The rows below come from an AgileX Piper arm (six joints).
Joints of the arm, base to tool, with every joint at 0 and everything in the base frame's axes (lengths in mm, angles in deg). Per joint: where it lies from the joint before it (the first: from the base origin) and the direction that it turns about. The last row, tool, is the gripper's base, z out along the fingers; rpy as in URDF.
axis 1: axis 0 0 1 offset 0.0 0.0 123.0
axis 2: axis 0 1 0 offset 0.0 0.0 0.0
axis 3: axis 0 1 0 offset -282.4 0.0 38.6
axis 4: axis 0.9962 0 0.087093 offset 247.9 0.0 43.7
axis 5: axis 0 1 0 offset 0.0 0.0 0.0
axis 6: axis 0.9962 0 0.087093 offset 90.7 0.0 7.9
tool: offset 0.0 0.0 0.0 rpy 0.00 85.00 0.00
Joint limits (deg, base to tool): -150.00..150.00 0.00..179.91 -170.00..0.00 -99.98..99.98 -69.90..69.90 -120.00..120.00
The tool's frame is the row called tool.
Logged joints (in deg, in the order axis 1, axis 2, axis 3, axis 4, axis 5, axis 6), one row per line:
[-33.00 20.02 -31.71 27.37 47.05 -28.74]
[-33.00 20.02 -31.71 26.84 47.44 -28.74]
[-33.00 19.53 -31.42 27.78 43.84 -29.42]
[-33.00 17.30 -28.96 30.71 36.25 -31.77]
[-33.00 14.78 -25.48 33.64 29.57 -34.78]
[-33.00 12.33 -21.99 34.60 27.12 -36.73]
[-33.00 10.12 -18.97 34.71 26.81 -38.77]
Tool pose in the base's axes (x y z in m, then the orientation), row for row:
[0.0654 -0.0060 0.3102 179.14 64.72 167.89]
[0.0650 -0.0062 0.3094 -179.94 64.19 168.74]
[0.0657 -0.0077 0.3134 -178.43 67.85 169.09]
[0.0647 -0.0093 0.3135 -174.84 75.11 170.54]
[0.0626 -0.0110 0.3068 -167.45 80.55 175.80]
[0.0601 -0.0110 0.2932 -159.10 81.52 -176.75]
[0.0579 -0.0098 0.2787 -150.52 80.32 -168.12]
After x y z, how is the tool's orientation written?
As angles about the fixed x, y, z axes (roll, pitch, yaw), in degrees.
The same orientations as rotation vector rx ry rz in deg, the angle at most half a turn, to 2 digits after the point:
[11.63 114.81 -6.85]
[11.41 115.38 -7.19]
[11.71 111.71 -8.71]
[12.29 104.37 -11.37]
[12.86 98.74 -13.97]
[12.68 97.52 -15.53]
[11.33 98.27 -16.84]

